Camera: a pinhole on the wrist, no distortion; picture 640 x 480 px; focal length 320.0 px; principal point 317.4 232.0 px. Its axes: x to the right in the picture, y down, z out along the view. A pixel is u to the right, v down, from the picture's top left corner.
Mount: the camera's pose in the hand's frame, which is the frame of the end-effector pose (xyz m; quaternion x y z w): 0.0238 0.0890 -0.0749 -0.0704 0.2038 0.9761 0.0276
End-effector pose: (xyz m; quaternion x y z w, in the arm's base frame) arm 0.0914 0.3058 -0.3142 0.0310 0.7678 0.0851 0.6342
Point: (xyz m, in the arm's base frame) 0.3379 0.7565 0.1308
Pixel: 586 73
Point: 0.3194 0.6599 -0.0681
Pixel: 485 130
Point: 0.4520 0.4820 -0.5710
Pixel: 129 352
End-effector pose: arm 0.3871 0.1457 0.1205 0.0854 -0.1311 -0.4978 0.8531
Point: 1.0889 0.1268 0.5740
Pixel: outside the picture
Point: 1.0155 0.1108 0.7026
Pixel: 80 18
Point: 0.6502 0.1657 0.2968
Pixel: 125 52
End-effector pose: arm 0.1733 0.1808 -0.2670 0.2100 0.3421 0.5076 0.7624
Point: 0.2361 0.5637 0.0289
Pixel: 56 150
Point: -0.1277 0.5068 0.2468
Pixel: outside the picture
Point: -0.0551 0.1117 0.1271
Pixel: 573 48
